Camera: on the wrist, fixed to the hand. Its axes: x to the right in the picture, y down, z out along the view.
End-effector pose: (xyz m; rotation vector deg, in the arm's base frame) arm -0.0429 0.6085 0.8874 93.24 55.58 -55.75
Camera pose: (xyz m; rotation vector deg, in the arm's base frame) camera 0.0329 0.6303 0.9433 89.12 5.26 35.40
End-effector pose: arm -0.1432 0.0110 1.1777 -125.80 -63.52 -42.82
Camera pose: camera -0.0937 -0.0720 1.1744 -130.30 57.29 -43.74
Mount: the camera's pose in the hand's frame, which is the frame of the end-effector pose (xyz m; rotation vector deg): -0.0207 0.0835 -0.0441 -30.50 27.15 82.93
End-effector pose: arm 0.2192 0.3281 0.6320 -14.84 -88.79 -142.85
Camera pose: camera 0.2585 0.2538 0.6798 -31.12 -10.74 -84.51
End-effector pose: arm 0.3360 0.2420 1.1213 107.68 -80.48 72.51
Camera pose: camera 0.2410 0.2567 1.1112 -1.93 -142.35 82.15
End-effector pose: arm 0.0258 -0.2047 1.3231 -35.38 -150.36 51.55
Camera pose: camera 0.0866 -0.1329 1.3007 -147.55 -93.84 8.79
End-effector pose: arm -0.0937 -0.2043 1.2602 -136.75 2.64 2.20
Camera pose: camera -0.1174 -0.2949 1.2361 -128.41 122.47 9.96
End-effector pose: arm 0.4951 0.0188 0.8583 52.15 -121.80 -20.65
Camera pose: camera 0.4967 0.0941 0.9189 -46.93 -91.30 4.10
